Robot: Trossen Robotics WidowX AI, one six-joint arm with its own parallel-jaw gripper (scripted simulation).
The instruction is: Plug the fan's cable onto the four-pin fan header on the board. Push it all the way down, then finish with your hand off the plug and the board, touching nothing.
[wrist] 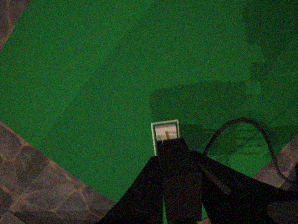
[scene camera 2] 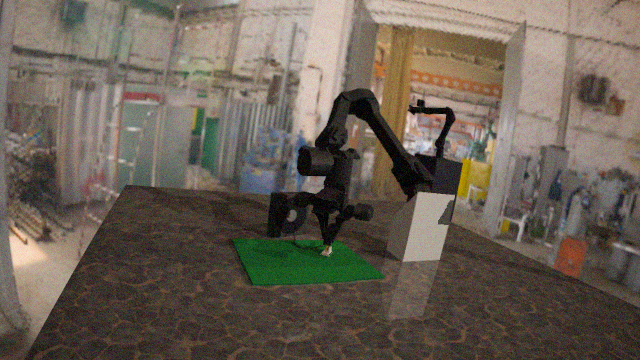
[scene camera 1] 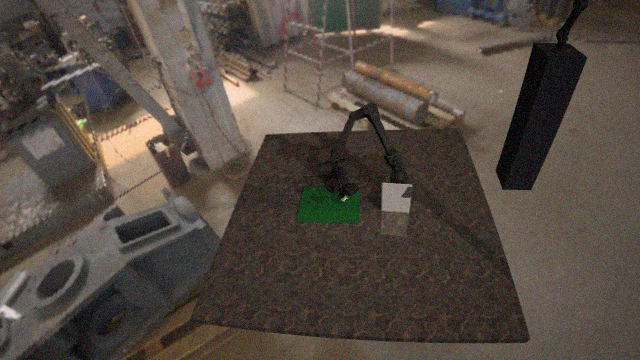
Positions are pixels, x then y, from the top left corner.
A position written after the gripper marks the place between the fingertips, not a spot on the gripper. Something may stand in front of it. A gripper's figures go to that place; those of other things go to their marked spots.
Labels:
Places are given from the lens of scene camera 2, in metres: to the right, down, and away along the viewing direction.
gripper [scene camera 2: 328, 239]: 0.02, 0.14, 0.85
black fan [scene camera 2: 283, 217]: -0.10, 0.10, 0.94
green board [scene camera 2: 267, 262]: -0.12, 0.18, 0.75
The marked spots on the black fan and the green board are 0.21 m apart.

